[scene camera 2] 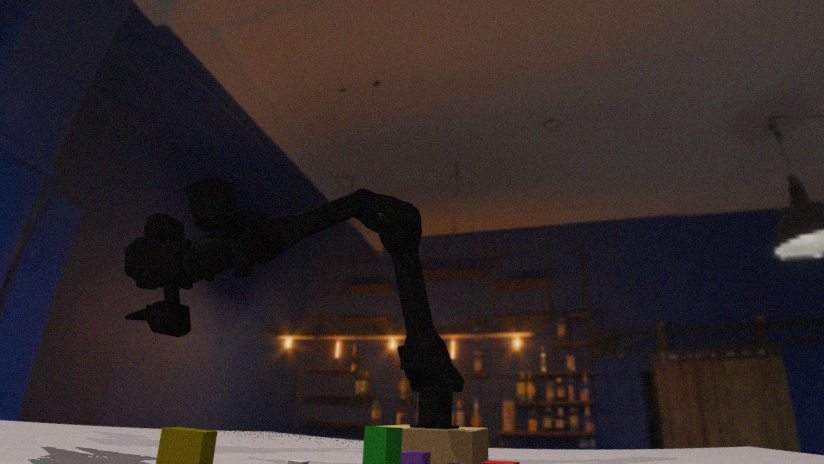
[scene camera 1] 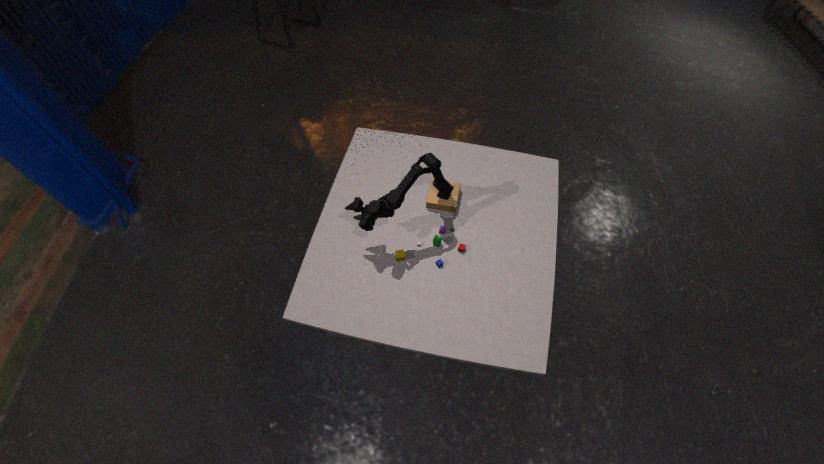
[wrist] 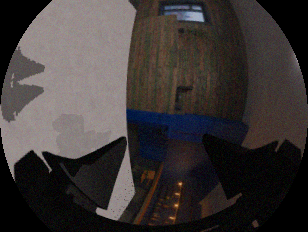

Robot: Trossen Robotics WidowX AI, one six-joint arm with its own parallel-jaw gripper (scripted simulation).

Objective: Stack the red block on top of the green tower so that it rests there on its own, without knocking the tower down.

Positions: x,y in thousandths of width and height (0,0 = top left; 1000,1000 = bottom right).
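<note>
Looking at my gripper (scene camera 2: 154,624) (wrist: 541,606), I find it open, and it holds nothing.
</note>
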